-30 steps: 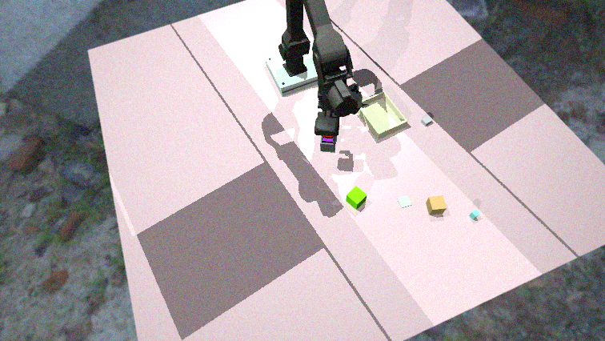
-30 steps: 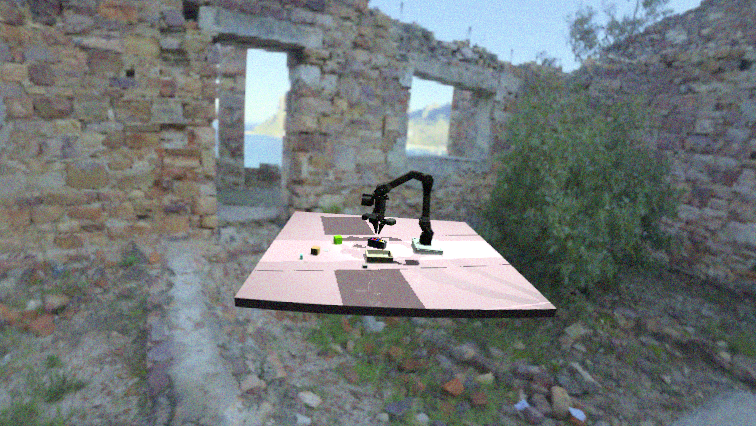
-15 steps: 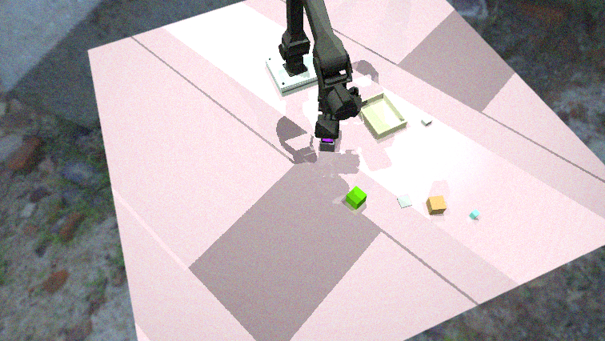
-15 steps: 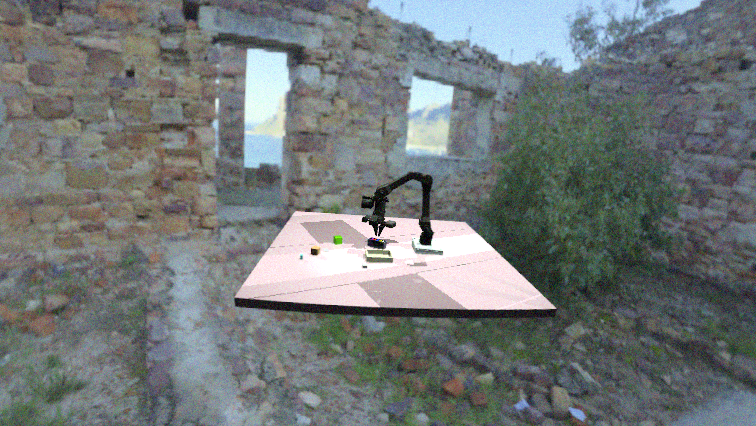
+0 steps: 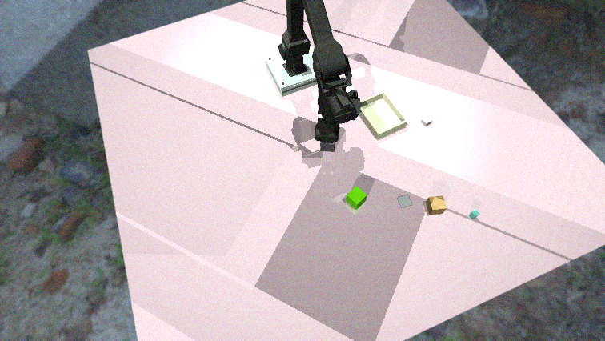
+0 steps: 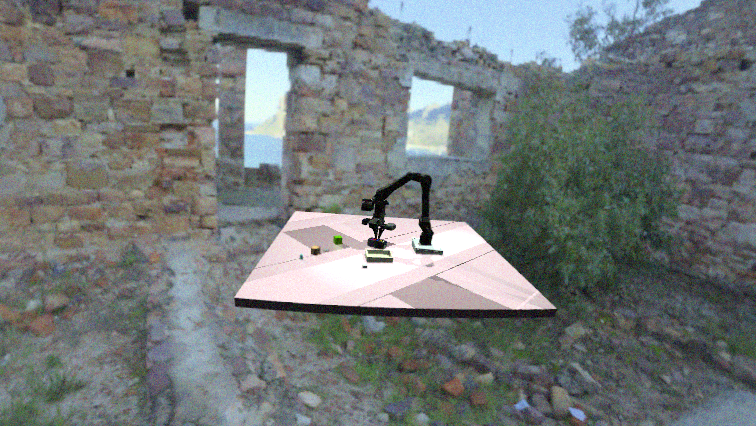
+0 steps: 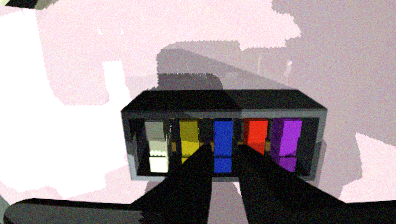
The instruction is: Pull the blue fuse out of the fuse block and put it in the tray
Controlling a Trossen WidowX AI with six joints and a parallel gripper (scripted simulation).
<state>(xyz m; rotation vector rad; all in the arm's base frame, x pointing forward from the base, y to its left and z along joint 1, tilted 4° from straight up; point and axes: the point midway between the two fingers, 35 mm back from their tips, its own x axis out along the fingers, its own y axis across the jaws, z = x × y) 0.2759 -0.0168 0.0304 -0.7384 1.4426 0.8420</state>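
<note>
Now: gripper tip 2 cm above the blue fuse. Round my gripper tip: purple fuse (3 cm ahead, 2 cm to the right, 2 cm below); then yellow fuse (2 cm below, 2 cm behind, 1 cm to the left); then red fuse (2 cm below, 1 cm to the right, 1 cm ahead).
</note>
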